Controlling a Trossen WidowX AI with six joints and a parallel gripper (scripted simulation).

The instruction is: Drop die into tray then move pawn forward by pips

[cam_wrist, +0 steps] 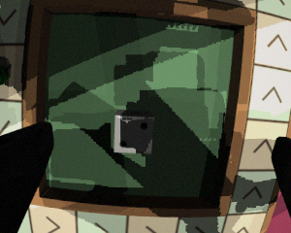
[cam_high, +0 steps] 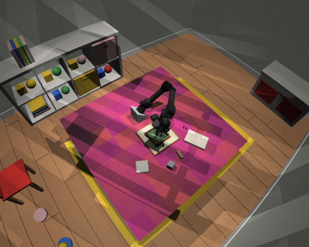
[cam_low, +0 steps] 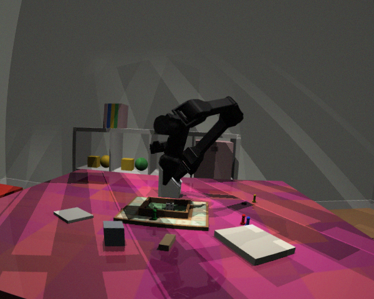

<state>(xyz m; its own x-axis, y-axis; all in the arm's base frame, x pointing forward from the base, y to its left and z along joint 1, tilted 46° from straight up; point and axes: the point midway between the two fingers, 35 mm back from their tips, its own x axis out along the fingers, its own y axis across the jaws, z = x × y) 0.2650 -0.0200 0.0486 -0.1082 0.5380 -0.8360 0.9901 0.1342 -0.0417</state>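
My gripper tip is now 120 mm short of the green pawn, 80 mm above it and 10 mm to the left of it. From my gripper tip the other things lie so: green dice tray (100 mm below, 10 mm to the left, 10 mm ahead); then white die (80 mm below, 20 mm to the left, 10 mm ahead); then red pawn (260 mm to the left, 100 mm below, 70 mm ahead).
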